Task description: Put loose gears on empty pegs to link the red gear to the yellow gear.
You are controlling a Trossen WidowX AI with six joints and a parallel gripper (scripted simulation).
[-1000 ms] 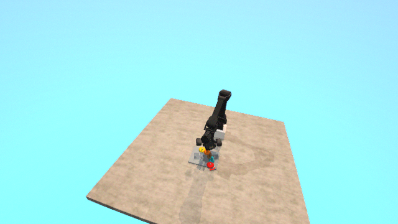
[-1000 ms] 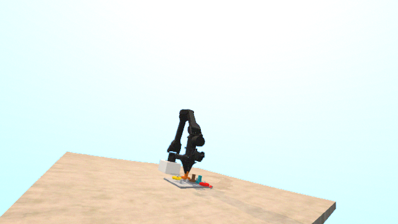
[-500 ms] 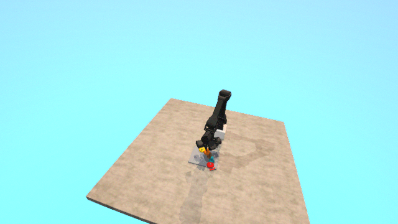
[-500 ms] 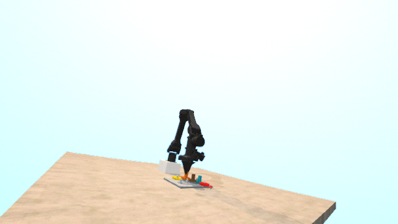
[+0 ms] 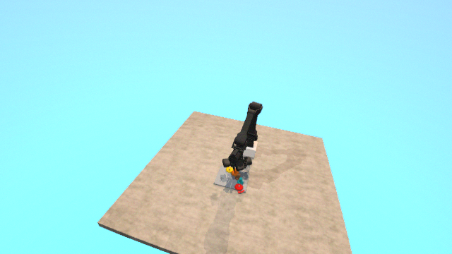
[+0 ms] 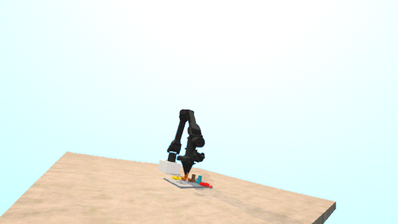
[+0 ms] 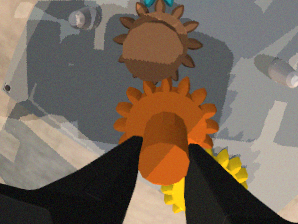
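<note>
Right now the orange gear is 10 mm below my gripper tip. The rest, counted from my gripper tip: brown gear 30 mm to the left, 30 mm ahead, 20 mm below; then yellow gear 40 mm to the right, 20 mm below, 20 mm behind; then teal gear 60 mm ahead, 50 mm to the left, 10 mm below.
</note>
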